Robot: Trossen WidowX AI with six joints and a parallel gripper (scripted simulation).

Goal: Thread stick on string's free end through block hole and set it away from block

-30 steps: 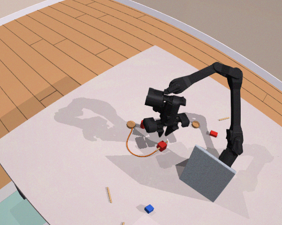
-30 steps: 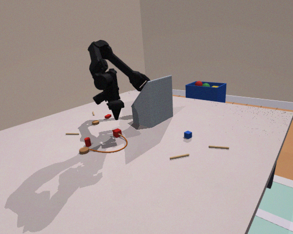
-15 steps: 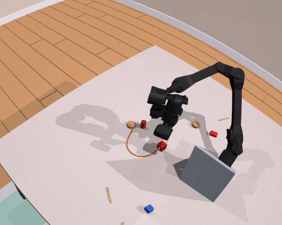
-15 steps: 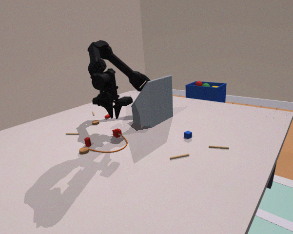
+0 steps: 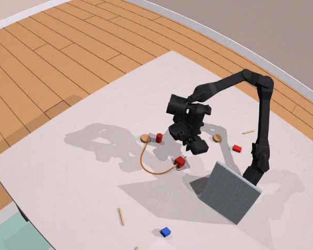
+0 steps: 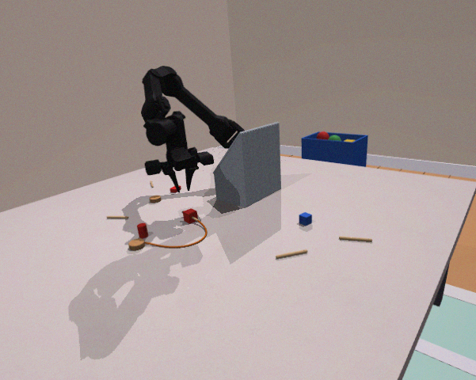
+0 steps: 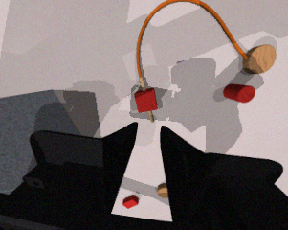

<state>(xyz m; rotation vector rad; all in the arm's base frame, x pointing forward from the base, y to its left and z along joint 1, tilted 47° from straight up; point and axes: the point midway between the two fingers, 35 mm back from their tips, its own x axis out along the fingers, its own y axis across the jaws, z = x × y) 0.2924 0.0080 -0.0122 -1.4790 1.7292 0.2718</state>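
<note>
Now: the thin wooden stick 80 mm below my gripper tip and 30 mm to the left of it. Also, from my gripper tip: flat red piece: 240 mm to the right, 140 mm behind, 80 mm below; then red cylinder: 140 mm ahead, 70 mm below, 20 mm to the right; then blue cube: 300 mm to the left, 170 mm behind, 80 mm below.
</note>
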